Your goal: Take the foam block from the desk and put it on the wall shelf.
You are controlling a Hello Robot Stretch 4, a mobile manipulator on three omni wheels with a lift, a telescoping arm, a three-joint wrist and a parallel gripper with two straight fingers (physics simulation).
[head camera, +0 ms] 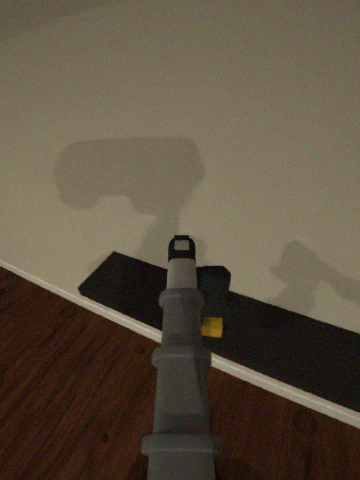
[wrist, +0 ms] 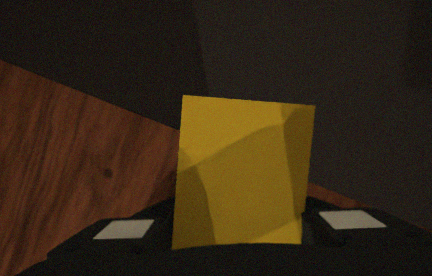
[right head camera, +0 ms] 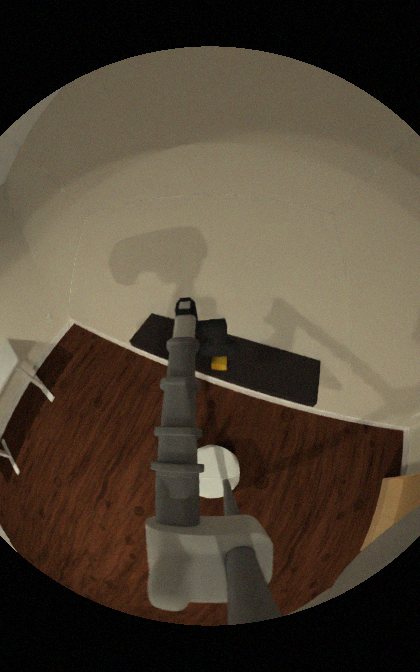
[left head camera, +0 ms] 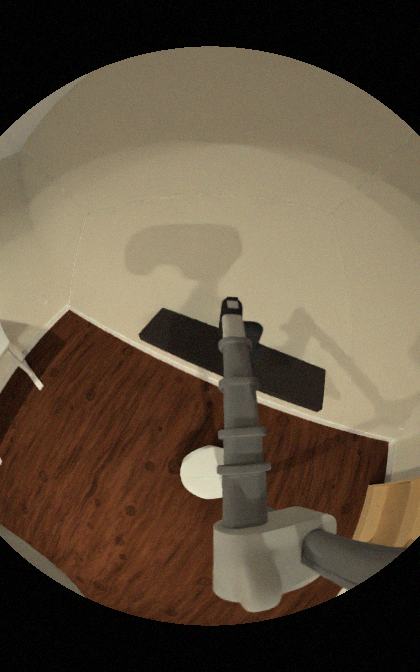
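The yellow foam block [head camera: 212,327] [right head camera: 219,363] [wrist: 240,170] is between the two fingers of my gripper [wrist: 233,210], which is shut on it. In the wrist view the block fills the middle, with a pale pad on each side. The wall shelf [head camera: 295,350] [left head camera: 295,375] [right head camera: 280,370] [wrist: 320,55] is a long dark board along the wall. In the head and right head views the block shows against the shelf's surface, near its front edge. I cannot tell its height above the board. The arm hides the block in the left head view. I cannot identify the desk.
My telescoping arm [head camera: 180,400] [left head camera: 242,420] [right head camera: 179,415] reaches toward the wall and hides part of the shelf. A white round object [left head camera: 202,472] [right head camera: 220,470] is below on the wood floor. A light wooden piece [left head camera: 390,510] [right head camera: 390,505] stands at the lower right, white legged furniture at the left.
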